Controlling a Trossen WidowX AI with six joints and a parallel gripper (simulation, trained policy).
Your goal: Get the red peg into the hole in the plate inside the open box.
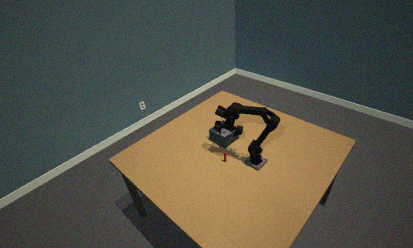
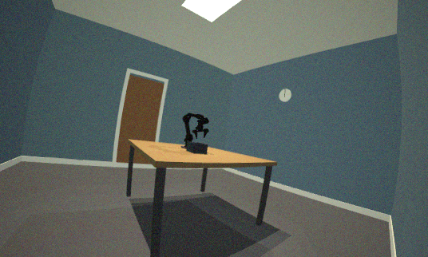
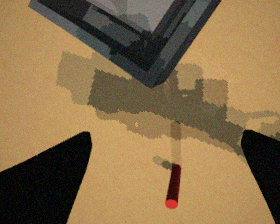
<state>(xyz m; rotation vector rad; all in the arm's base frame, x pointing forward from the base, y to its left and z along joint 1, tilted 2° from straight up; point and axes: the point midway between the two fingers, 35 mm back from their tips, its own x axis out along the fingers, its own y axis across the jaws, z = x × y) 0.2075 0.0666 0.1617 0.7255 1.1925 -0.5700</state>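
Now: gripper tip 70 mm past the red peg, 80 mm to the right of it and 110 mm above it. From my gripper tip the other things lie so: plate: 120 mm ahead, 70 mm to the right, 100 mm below; then grey box: 120 mm ahead, 70 mm to the right, 120 mm below.
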